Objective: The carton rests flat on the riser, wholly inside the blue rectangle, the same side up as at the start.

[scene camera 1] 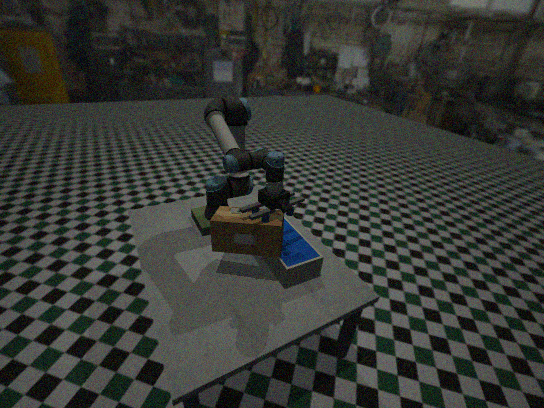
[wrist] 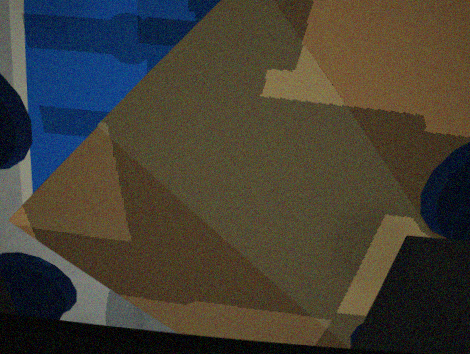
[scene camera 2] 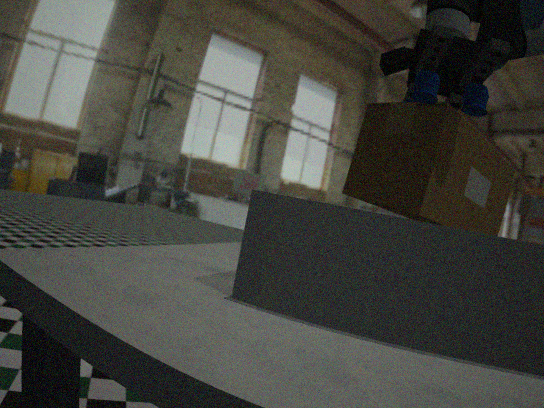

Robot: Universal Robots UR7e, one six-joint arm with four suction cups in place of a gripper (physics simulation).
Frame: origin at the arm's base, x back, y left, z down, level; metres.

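Where they show: hand, tool point: (scene camera 1: 273, 215) (wrist: 211, 237).
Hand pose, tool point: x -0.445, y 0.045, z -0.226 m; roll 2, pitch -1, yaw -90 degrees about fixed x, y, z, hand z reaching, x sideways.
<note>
Each offset is from my tool point to the top centre of the thing. Level surfaces: height alone.
The brown carton @(dy -0.100, dx +0.044, dz -0.021 m) (scene camera 1: 222, 240) (scene camera 2: 395, 155) (wrist: 250, 175) hangs in the air under my gripper (scene camera 1: 267, 216) (scene camera 2: 447, 97), looking near level. A pale label shows on its side. In the wrist view, a blue cup (wrist: 450, 195) at the right is at the carton, while two cups at the left show past its edge. The grey riser @(dy +0.079, dx -0.021, dz +0.162 m) (scene camera 1: 304, 273) (scene camera 2: 375, 275) stands on the table. Its blue rectangle @(dy +0.079, dx -0.021, dz +0.162 m) (scene camera 1: 301, 250) (wrist: 65, 75) is partly hidden behind the carton, which is turned relative to it and reaches past it toward the left in scene camera 1.
The grey table @(dz +0.283 m) (scene camera 1: 215, 345) (scene camera 2: 150, 295) carries the riser near its right edge in scene camera 1. A low green block (scene camera 1: 200, 220) lies at the back left, partly behind the arm. The carton's shadow falls on the table left of the riser.
</note>
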